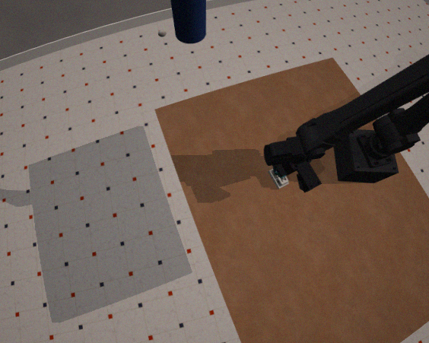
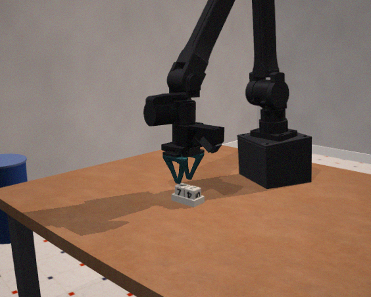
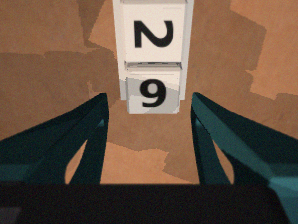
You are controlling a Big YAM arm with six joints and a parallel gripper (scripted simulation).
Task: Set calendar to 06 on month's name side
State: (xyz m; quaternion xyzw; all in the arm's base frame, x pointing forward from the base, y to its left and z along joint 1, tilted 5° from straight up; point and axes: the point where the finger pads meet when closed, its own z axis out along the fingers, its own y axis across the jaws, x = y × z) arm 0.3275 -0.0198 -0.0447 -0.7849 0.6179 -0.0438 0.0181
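Right now my hand is 30 mm above the white digit cube. Round my hand: white tray: 20 mm to the left, 50 mm below.
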